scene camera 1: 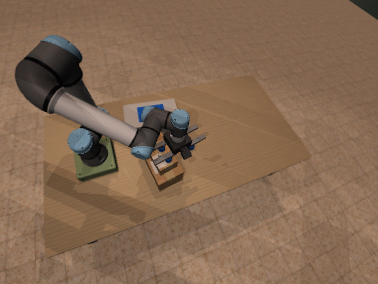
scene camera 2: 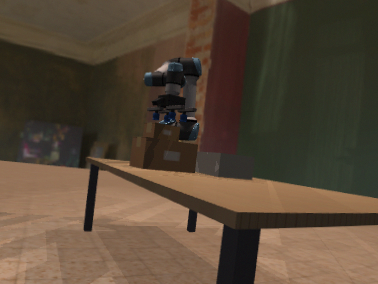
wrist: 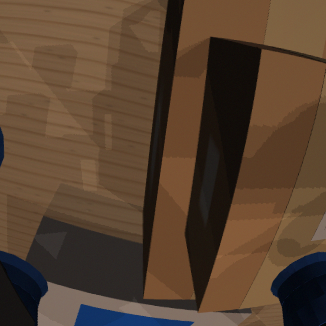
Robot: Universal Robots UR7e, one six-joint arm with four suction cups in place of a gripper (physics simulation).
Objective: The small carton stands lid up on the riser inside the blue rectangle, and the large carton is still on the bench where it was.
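Frame: origin at the arm's base, x ahead, y left, z up, level; centimetres.
Seen in the pictures: end effector, tool point: (scene camera 2: pixel 169 120) (wrist: pixel 167 233); arm's base, origin of the base link: (scene camera 1: pixel 95 154).
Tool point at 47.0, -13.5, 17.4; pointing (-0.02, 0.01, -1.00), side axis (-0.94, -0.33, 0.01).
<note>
Offsets run from my tool point to a thing's middle, as dx, dy, dz. Level surfaces: height alone.
The small brown carton @[-8.1, -1.0, -5.8] (scene camera 1: pixel 164 166) (scene camera 2: pixel 161 131) (wrist: pixel 270 130) lies on top of the large brown carton @[-9.2, +2.1, -17.3] (scene camera 1: pixel 170 180) (scene camera 2: pixel 150 155) (wrist: pixel 172 215), with a white label on its upper face. The large carton rests on the bench. The pale grey riser @[-9.1, +35.6, -19.0] (scene camera 1: pixel 130 112) (scene camera 2: pixel 235 165) (wrist: pixel 57 300) stands beside it, with the blue rectangle (scene camera 1: pixel 144 113) (wrist: pixel 125 318) on its top. My gripper (scene camera 1: pixel 177 146) (scene camera 2: pixel 170 118) hangs level, close over the small carton. Its blue cups appear slightly above the carton with a narrow gap. It holds nothing. The contact faces of the cups are hidden.
The arm's green base plate (scene camera 1: pixel 95 172) stands on the bench @[dz -25.0] (scene camera 1: pixel 240 125) (scene camera 2: pixel 280 200) at the left in the first scene view. The arm's forearm (scene camera 1: pixel 97 117) reaches over the bench between the base and the cartons. The riser stands close to the large carton.
</note>
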